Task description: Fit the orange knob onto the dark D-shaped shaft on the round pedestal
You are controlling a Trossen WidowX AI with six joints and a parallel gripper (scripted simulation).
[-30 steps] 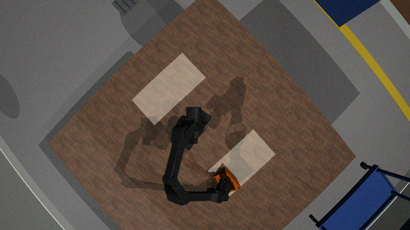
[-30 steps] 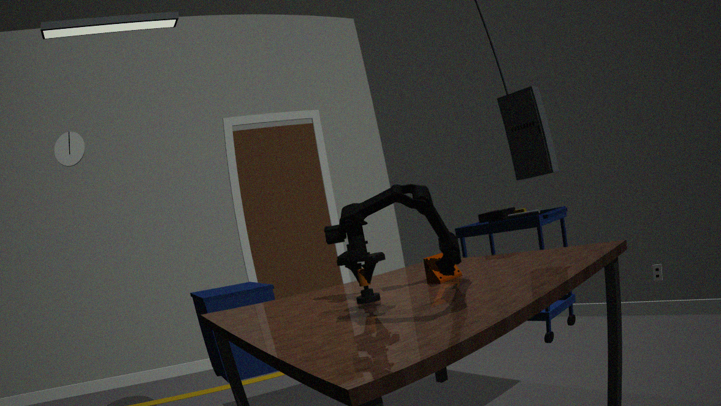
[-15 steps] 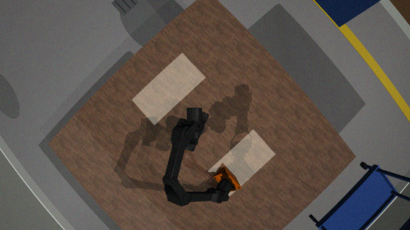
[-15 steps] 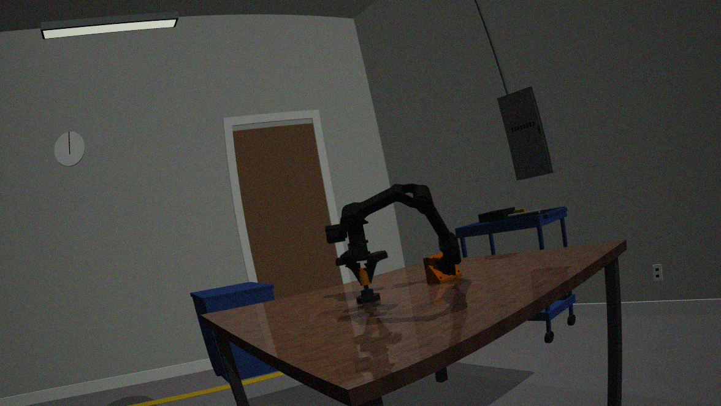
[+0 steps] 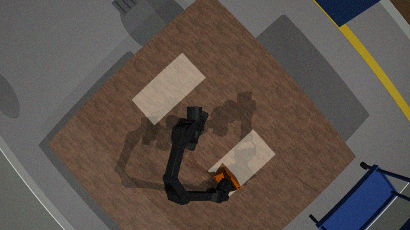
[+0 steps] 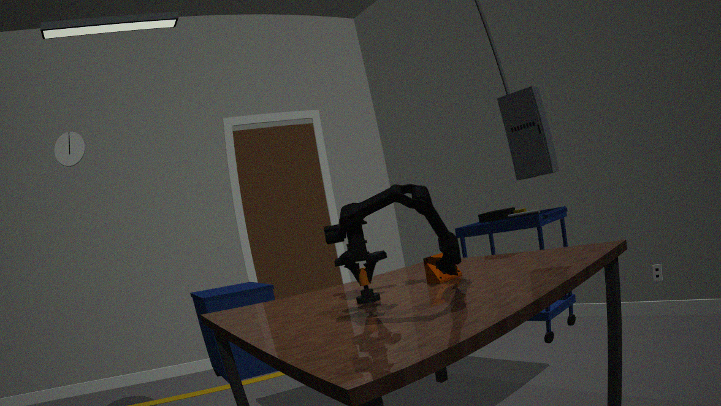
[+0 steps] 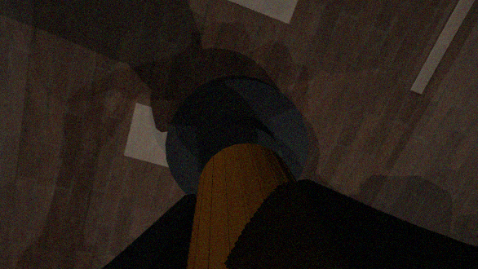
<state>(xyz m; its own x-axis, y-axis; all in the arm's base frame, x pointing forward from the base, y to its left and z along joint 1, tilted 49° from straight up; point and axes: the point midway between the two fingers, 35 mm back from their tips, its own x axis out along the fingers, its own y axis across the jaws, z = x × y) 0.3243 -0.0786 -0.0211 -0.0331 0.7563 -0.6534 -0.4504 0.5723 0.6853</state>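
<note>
Right now my gripper tip is 20 mm below the orange knob. Round my gripper tip: round dark pedestal: 40 mm below.
</note>
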